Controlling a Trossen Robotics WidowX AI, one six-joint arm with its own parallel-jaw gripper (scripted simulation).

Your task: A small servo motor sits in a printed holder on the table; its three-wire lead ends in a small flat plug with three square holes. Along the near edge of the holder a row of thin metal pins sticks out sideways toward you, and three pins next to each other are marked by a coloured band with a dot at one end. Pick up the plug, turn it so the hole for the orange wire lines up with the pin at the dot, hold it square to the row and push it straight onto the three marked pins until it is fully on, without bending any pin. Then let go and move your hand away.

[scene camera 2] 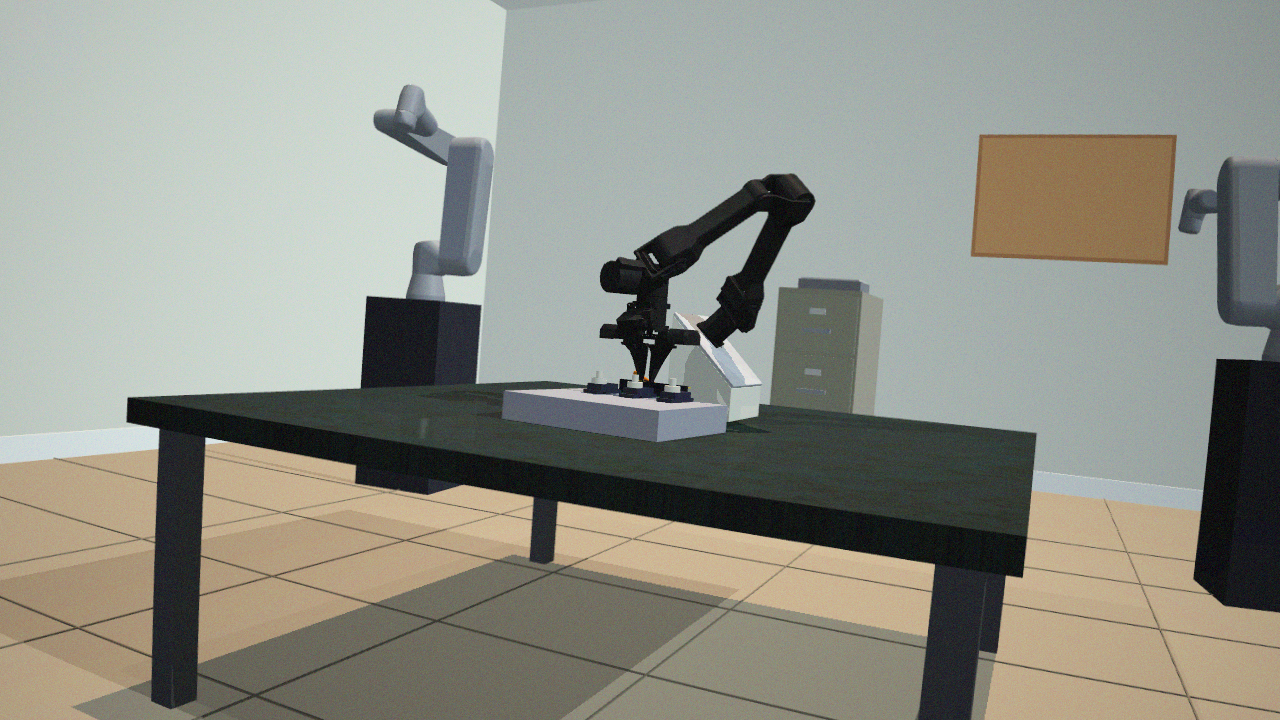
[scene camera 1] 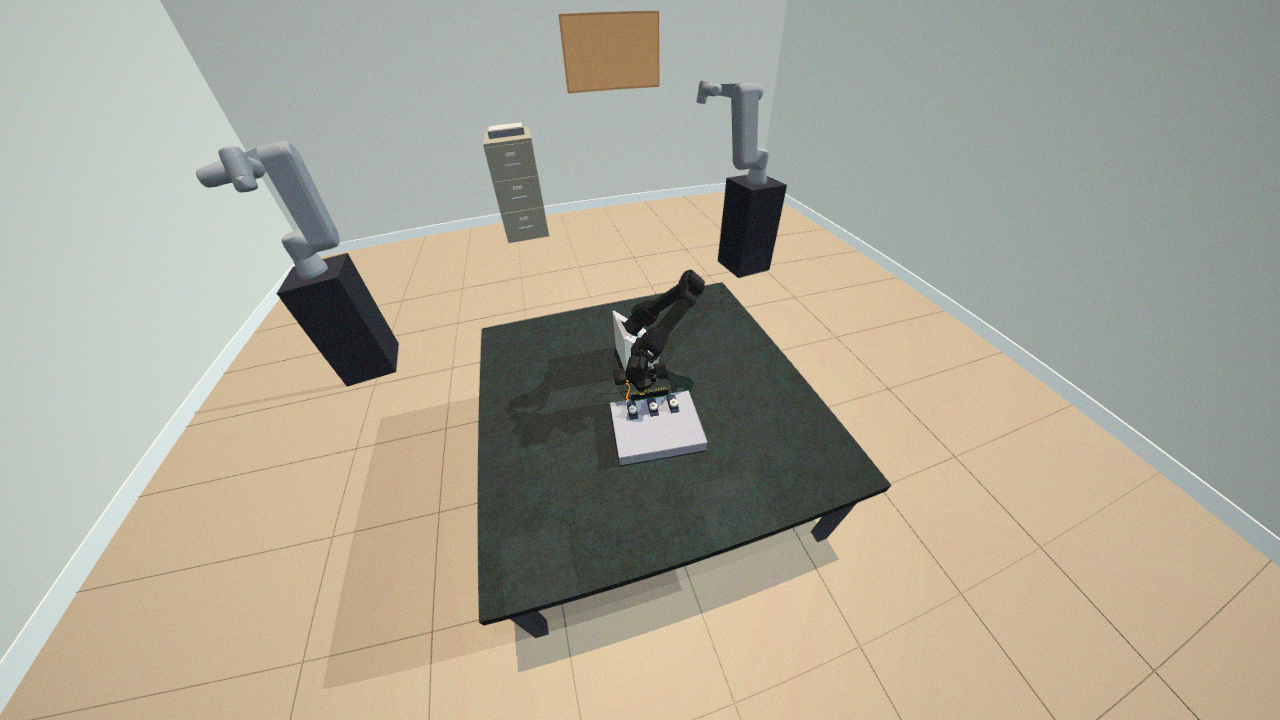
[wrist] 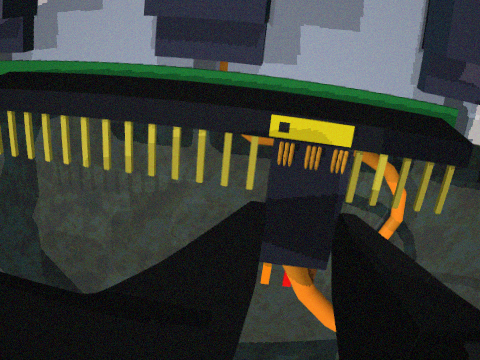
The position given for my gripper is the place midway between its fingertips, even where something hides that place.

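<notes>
My gripper (scene camera 2: pixel 646 381) (scene camera 1: pixel 640 389) (wrist: pixel 300 224), visible. Holder (scene camera 2: pixel 649 420) (scene camera 1: pixel 669 434). Yellow band (wrist: pixel 307 130).
</notes>
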